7 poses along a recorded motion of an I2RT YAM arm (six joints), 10 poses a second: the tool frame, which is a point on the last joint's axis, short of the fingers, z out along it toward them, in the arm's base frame.
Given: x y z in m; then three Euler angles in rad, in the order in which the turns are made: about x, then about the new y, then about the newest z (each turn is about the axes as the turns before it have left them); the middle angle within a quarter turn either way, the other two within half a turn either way.
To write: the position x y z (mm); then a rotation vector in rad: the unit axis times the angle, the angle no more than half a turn. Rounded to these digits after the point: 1 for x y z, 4 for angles.
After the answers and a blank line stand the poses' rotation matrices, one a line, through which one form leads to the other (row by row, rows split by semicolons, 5 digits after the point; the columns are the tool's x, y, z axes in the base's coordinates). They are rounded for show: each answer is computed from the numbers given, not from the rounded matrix.
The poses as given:
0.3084 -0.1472 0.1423 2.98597 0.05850 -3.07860
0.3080 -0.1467 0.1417 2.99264 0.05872 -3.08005
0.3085 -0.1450 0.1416 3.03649 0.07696 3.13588
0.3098 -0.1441 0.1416 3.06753 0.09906 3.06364
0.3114 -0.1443 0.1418 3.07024 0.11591 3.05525
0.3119 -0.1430 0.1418 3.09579 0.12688 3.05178
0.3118 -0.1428 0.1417 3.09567 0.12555 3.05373
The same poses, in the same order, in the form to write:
308.4 -147.2 142.3 0.0897 3.0680 -0.2364
308.0 -146.7 141.7 0.0877 3.0689 -0.2262
308.5 -145.0 141.6 -0.0149 3.0608 -0.1613
309.8 -144.1 141.6 -0.1242 3.0407 -0.1185
311.4 -144.3 141.8 -0.1369 3.0236 -0.1155
311.9 -143.0 141.8 -0.1398 3.0127 -0.0776
311.8 -142.8 141.7 -0.1369 3.0141 -0.0776

-0.99631 0.06284 0.05847; 0.05315 0.98653 -0.15473; -0.06740 -0.15105 -0.98623
-0.99639 0.06140 0.05869; 0.05213 0.98759 -0.14815; -0.06705 -0.14455 -0.98722
-0.99702 -0.00570 0.07688; -0.01375 0.99442 -0.10460; -0.07586 -0.10534 -0.99154
-0.99208 -0.07749 0.09890; -0.08496 0.99366 -0.07363; -0.09257 -0.08145 -0.99237
-0.98959 -0.08566 0.11565; -0.09423 0.99303 -0.07081; -0.10878 -0.08097 -0.99076
-0.98796 -0.08897 0.12654; -0.09537 0.99441 -0.04542; -0.12179 -0.05694 -0.99092
-0.98830 -0.08706 0.12522; -0.09338 0.99459 -0.04555; -0.12058 -0.05671 -0.99108

